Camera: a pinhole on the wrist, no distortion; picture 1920 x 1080 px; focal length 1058.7 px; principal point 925.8 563.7 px. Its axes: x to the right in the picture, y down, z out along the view. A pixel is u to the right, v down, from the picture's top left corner.
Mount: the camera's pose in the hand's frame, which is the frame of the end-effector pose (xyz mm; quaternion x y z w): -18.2 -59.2 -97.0 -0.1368 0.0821 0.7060 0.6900
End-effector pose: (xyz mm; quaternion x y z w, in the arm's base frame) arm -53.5 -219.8 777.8 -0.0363 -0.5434 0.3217 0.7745
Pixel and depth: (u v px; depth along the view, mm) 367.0 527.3 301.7
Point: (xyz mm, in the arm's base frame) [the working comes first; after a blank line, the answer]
In the camera's frame: -159.2 -10.4 301.7

-211.9 -399.8 898.3
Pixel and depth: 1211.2 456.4 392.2
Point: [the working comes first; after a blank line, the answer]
In the camera's frame: 105.7 -39.7 392.2

-342.8 -169.5 802.9
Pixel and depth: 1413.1 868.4 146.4
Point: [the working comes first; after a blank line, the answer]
In the camera's frame: 67.4 42.1 146.4

-106.0 -226.2 706.3
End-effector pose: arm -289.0 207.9 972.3 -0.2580 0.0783 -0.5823 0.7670
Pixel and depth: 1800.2 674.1 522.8
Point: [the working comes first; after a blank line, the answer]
In the camera's frame: 431.8 54.5 522.8

219.0 495.0 927.6
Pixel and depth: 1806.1 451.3 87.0
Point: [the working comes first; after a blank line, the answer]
In the camera's frame: 72.3 -9.2 87.0

-278.2 219.4 920.8
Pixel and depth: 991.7 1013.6 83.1
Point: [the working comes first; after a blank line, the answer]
In the camera's frame: 5.2 35.3 83.1

-342.7 251.5 957.1
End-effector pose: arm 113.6 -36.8 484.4 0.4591 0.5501 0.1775 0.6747
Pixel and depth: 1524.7 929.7 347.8
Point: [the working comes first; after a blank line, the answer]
In the camera's frame: 196.7 120.2 347.8

267.4 -112.8 764.6
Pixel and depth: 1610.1 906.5 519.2
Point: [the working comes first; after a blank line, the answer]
In the camera's frame: 335.6 168.1 519.2

400.7 -114.9 946.8
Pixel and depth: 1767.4 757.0 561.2
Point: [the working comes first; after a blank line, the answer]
In the camera's frame: 446.1 102.5 561.2

462.6 -12.1 1009.1
